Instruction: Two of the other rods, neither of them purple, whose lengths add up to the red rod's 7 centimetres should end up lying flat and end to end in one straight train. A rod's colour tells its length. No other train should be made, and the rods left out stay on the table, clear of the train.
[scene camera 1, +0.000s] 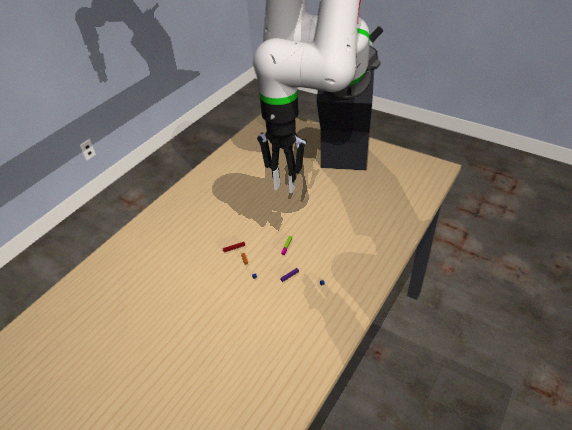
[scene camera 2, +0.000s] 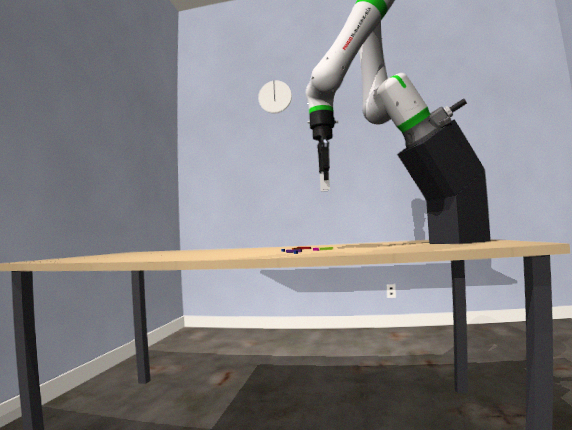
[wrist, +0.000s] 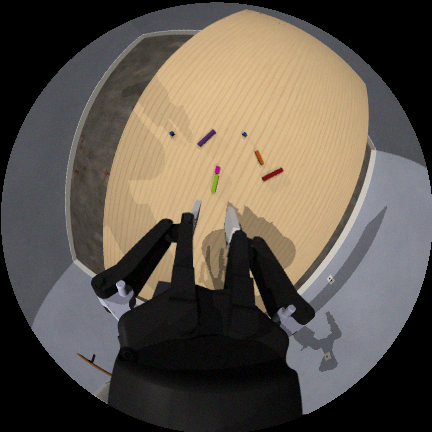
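Seen in the pictures: gripper, fingertip midpoint: (scene camera 1: 284, 188) (scene camera 2: 325, 190) (wrist: 212, 211); arm's base, origin of the base link: (scene camera 2: 424, 137).
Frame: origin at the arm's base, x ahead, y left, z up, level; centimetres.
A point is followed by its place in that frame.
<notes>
A lime rod (scene camera 1: 288, 242) {y 11.9, x 36.5, z -38.2 cm} (scene camera 2: 326, 248) {y 12.1, x 36.2, z -38.5 cm} (wrist: 215, 184) {y 11.1, x 36.4, z -38.0 cm} and a shorter magenta rod (scene camera 1: 284, 251) {y 13.9, x 39.9, z -38.2 cm} (scene camera 2: 316, 249) {y 14.0, x 39.4, z -38.6 cm} (wrist: 217, 170) {y 13.3, x 39.7, z -38.0 cm} lie flat, end to end in one line, with no gap that I can see. The red rod (scene camera 1: 234, 247) {y 1.8, x 50.1, z -38.3 cm} (wrist: 272, 174) {y 1.3, x 49.7, z -38.0 cm} lies flat, apart from them. An orange rod (scene camera 1: 244, 258) {y 7.9, x 50.7, z -38.0 cm} (wrist: 259, 157) {y 7.4, x 50.4, z -38.0 cm} lies near the red rod. A purple rod (scene camera 1: 289, 275) {y 22.2, x 45.0, z -38.2 cm} (wrist: 206, 138) {y 21.4, x 44.5, z -38.0 cm} lies apart from the others. My gripper (scene camera 1: 284, 189) {y 11.1, x 35.9, z -17.2 cm} (scene camera 2: 325, 190) {y 11.1, x 35.9, z -17.2 cm} (wrist: 212, 211) {y 11.1, x 35.9, z -17.2 cm} is open and empty, high above the table, on the base side of the lime rod.
Two small blue cubes lie on the table (scene camera 1: 150, 325) {y 9.0, x 84.4, z -39.0 cm} (scene camera 2: 200, 260) {y 54.2, x 58.9, z -39.0 cm} (wrist: 300, 100) {y 11.1, x 77.9, z -39.0 cm}: one blue cube (scene camera 1: 254, 276) {y 15.4, x 52.8, z -38.3 cm} (wrist: 244, 134) {y 14.8, x 52.3, z -38.0 cm} beyond the orange rod, the other blue cube (scene camera 1: 322, 283) {y 30.9, x 40.1, z -38.2 cm} (wrist: 172, 133) {y 29.9, x 39.9, z -38.2 cm} beyond the purple rod. The arm's dark pedestal (scene camera 1: 345, 135) {y -2.7, x -3.5, z -24.2 cm} (scene camera 2: 457, 200) {y 3.3, x -9.3, z -24.2 cm} stands at the table's far end.
</notes>
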